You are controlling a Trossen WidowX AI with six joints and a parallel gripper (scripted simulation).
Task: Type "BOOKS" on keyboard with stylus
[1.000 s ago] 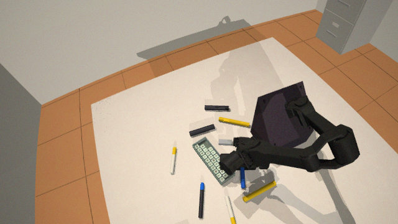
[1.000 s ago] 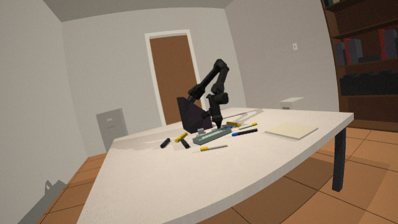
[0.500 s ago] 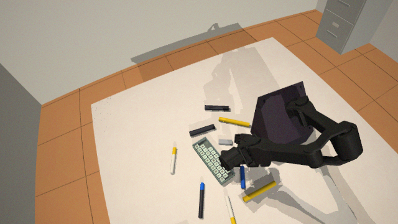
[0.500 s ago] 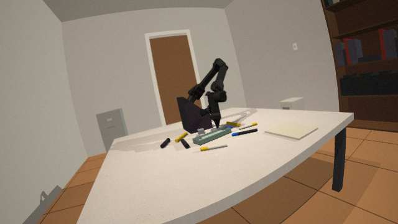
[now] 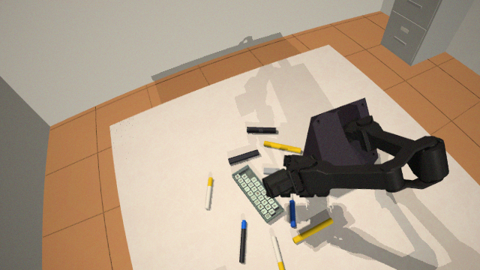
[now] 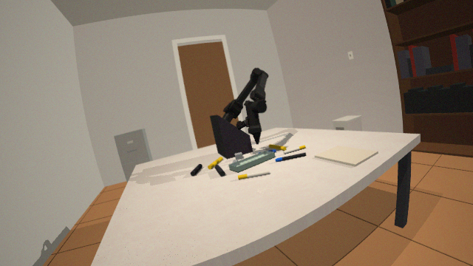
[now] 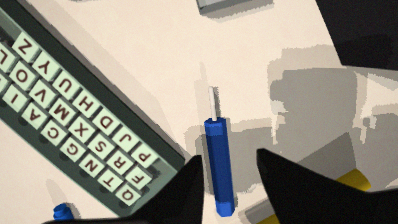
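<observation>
Now: gripper tip 10 mm short of the blue stylus, 10 mm to the right of it and 60 mm above it. The rest, counted from my gripper tip: notepad 420 mm ahead, 180 mm to the left, 60 mm below; grey block 60 mm behind, 90 mm to the right, 50 mm below; yellow cylinder 80 mm behind, 220 mm to the right, 50 mm below.
</observation>
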